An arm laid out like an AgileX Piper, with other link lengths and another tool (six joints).
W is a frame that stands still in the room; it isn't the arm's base.
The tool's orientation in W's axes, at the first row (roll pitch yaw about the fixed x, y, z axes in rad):
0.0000, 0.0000, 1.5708
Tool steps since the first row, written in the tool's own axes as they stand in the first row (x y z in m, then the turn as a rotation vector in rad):
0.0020, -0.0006, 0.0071, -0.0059, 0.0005, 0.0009
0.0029, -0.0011, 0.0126, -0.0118, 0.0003, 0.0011
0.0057, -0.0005, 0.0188, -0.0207, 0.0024, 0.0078
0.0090, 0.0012, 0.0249, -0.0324, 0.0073, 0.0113
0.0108, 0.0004, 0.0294, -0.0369, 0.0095, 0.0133
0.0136, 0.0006, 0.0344, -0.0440, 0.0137, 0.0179
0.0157, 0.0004, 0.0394, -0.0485, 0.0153, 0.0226
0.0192, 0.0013, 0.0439, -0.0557, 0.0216, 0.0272
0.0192, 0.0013, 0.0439, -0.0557, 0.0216, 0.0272
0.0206, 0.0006, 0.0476, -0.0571, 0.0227, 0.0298
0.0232, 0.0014, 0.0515, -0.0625, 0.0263, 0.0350
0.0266, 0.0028, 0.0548, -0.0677, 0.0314, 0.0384
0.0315, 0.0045, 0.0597, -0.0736, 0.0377, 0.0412
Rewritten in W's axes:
0.0006, 0.0020, 0.0071, -0.0005, -0.0059, 0.0009
0.0011, 0.0029, 0.0126, -0.0003, -0.0118, 0.0011
0.0005, 0.0057, 0.0188, -0.0024, -0.0207, 0.0078
-0.0012, 0.0090, 0.0249, -0.0073, -0.0324, 0.0113
-0.0004, 0.0108, 0.0294, -0.0095, -0.0369, 0.0133
-0.0006, 0.0136, 0.0344, -0.0137, -0.0440, 0.0179
-0.0004, 0.0157, 0.0394, -0.0153, -0.0485, 0.0226
-0.0013, 0.0192, 0.0439, -0.0216, -0.0557, 0.0272
-0.0013, 0.0192, 0.0439, -0.0216, -0.0557, 0.0272
-0.0006, 0.0206, 0.0476, -0.0227, -0.0571, 0.0298
-0.0014, 0.0232, 0.0515, -0.0263, -0.0625, 0.0350
-0.0028, 0.0266, 0.0548, -0.0314, -0.0677, 0.0384
-0.0045, 0.0315, 0.0597, -0.0377, -0.0736, 0.0412

